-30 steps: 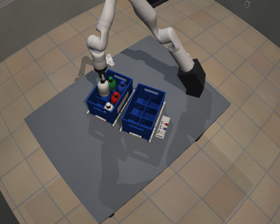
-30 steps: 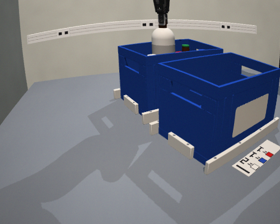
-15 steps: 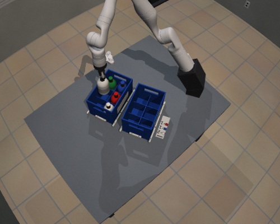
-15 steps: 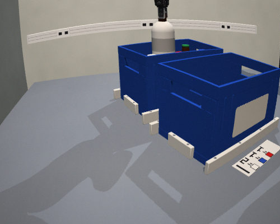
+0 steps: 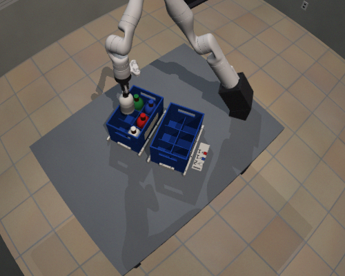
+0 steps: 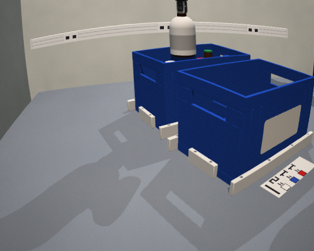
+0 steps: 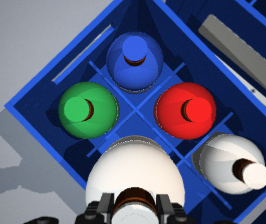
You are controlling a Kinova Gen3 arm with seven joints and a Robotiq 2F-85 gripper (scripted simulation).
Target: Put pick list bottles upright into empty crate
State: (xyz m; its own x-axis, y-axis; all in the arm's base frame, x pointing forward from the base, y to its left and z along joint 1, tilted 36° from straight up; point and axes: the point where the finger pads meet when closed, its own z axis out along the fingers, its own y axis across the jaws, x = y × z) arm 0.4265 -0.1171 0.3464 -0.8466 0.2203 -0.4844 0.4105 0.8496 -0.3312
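Now: hand 70 mm above the white bottle. Round my hand: green-label bottle: 80 mm behind, 30 mm to the right, 220 mm below; then red-label bottle: 30 mm behind, 90 mm to the left, 220 mm below; then blue-label bottle: 110 mm behind, 50 mm to the left, 220 mm below.
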